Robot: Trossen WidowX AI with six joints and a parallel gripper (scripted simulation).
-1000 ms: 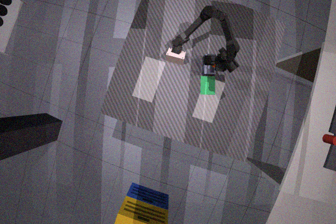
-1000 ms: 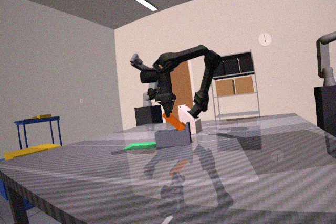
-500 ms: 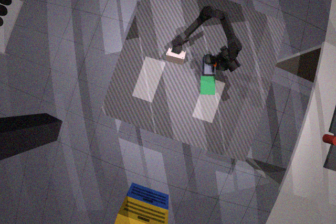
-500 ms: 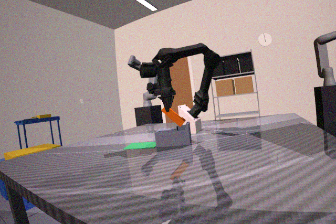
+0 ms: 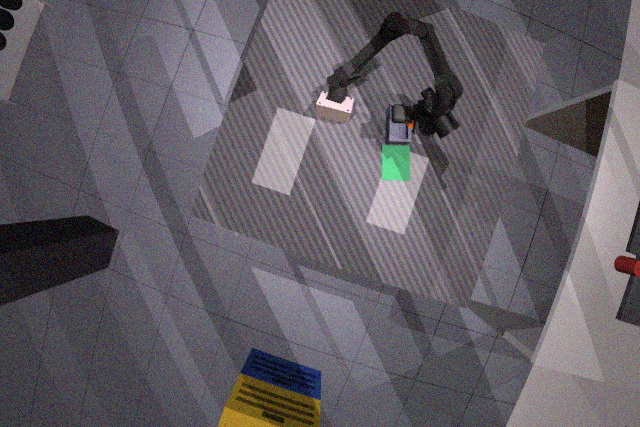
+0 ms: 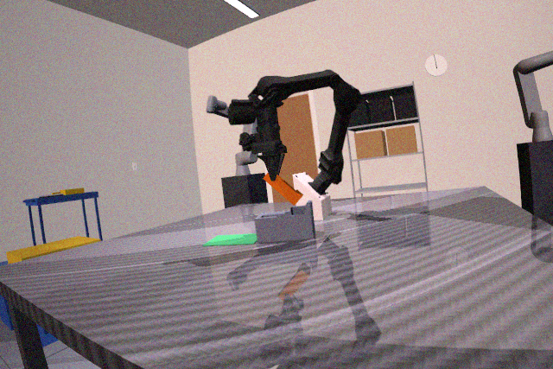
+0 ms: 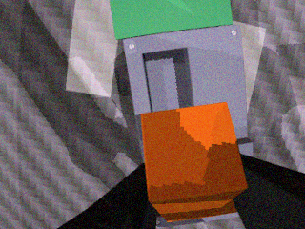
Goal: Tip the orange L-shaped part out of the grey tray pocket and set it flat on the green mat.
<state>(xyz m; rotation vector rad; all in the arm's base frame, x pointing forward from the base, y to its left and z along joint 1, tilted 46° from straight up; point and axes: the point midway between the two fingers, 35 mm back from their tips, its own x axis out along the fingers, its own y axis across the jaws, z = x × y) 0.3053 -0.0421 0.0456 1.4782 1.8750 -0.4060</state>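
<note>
The green mat is 17 cm below my gripper tip, 14 cm to the right of it and 3 cm ahead of it. From my gripper tip the other things lie so: orange L-shaped part 3 cm below, 2 cm to the left, 2 cm behind.
</note>
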